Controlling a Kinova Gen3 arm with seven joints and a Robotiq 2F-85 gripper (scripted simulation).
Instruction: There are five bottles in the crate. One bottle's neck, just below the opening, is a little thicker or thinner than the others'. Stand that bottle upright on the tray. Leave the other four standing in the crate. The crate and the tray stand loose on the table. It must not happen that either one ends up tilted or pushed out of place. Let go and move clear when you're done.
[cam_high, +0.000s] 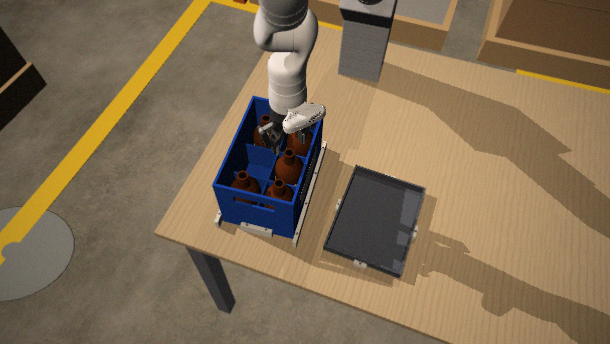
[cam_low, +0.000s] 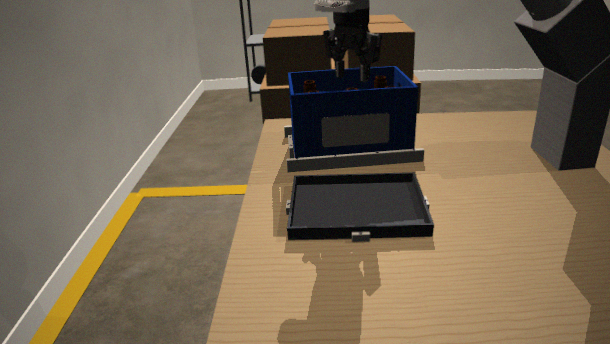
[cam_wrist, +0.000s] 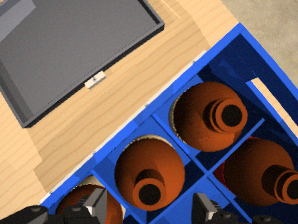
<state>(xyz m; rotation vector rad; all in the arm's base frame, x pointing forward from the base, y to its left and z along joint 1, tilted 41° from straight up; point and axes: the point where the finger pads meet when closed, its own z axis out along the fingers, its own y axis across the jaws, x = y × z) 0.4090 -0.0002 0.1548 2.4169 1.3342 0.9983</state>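
The blue crate is 10 mm ahead of my hand, 40 mm to the right of it and 120 mm below it. Also, from my hand: dark grey tray: 40 mm behind, 230 mm to the left, 190 mm below.
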